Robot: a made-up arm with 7 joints.
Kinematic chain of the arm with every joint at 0, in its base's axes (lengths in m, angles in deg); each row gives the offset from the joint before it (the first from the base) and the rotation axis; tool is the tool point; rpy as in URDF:
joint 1: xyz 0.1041 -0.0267 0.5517 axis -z
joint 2: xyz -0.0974 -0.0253 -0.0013 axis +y
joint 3: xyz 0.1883 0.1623 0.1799 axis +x
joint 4: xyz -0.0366 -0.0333 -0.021 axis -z
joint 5: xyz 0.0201 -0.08 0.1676 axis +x
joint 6: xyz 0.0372 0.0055 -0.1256 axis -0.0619 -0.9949 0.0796
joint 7: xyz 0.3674 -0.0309 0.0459 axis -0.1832 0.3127 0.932
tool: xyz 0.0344 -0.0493 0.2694 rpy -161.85 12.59 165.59
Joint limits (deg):
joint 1: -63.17..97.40
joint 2: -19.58..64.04
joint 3: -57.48..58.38
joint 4: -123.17..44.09
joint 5: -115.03..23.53
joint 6: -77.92..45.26
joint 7: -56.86..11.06
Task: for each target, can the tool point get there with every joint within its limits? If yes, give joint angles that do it. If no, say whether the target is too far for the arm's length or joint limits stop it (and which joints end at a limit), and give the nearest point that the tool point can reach.
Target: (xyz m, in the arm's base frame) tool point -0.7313 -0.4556 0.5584
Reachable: no: joint limits stop it (at a limit: joint 1, joint 5, joint 6, joint 7) | nearest point -0.5536 -0.4033 0.5575 | short by 0.185 m
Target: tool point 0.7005 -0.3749 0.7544
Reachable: yes | joints 52.21 21.79 -30.27 0.50 -58.24 -5.56 -12.11
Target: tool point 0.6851 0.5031 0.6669
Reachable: yes | joints 18.46 17.13 -27.57 -89.18 -100.10 -54.32 -28.53
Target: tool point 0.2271 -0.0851 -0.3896
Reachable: no: joint limits stop it (at a limit: joint 2, joint 3, joint 6, joint 7) | nearest point 0.2372 -0.0899 -0.2012 | short by 0.189 m
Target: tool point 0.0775 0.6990 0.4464
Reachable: yes | joints -19.69 30.97 -11.89 -105.62 -35.28 -54.18 -6.59
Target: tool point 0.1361 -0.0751 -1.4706
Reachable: no: too far | nearest point 0.1827 -0.1455 -0.2009 | short by 1.273 m
